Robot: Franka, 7 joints.
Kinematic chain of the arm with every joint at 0, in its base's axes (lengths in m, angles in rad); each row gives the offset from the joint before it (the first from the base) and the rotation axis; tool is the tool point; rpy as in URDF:
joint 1: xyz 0 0 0.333 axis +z
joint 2: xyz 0 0 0 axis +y
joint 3: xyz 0 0 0.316 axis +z
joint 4: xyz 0.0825 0 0 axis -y
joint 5: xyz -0.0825 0 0.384 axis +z
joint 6: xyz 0 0 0 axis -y
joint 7: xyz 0.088 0 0 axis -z
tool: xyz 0 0 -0.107 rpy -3.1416 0 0
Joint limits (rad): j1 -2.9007..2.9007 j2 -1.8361..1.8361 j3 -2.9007..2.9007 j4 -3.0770..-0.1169 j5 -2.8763..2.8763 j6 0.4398..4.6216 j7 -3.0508..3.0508
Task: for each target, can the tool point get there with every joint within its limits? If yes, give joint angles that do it. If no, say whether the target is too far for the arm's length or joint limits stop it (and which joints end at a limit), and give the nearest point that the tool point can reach.
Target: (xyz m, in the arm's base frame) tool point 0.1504 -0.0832 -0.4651
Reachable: no: joint limits stop it (at a limit: joint 2) | nearest point 0.1676 -0.0927 -0.3528 | short by 0.114 m
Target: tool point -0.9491 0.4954 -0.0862
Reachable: no: too far | nearest point -0.7082 0.3696 0.0202 | short by 0.292 m
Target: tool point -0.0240 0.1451 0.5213
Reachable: yes | joints -2.3079 1.3740 -2.2766 -2.7083 -0.6107 0.9404 -1.8401
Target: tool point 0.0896 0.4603 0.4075
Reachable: yes | joints -0.2237 0.8626 1.7702 -2.6442 0.2161 3.6776 2.4940
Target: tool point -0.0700 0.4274 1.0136
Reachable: yes | joints -0.0230 -0.3170 1.2400 -0.8422 0.1556 2.0008 -0.1299
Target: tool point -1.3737 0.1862 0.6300
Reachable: no: too far | nearest point -0.8313 0.1127 0.5127 | short by 0.560 m
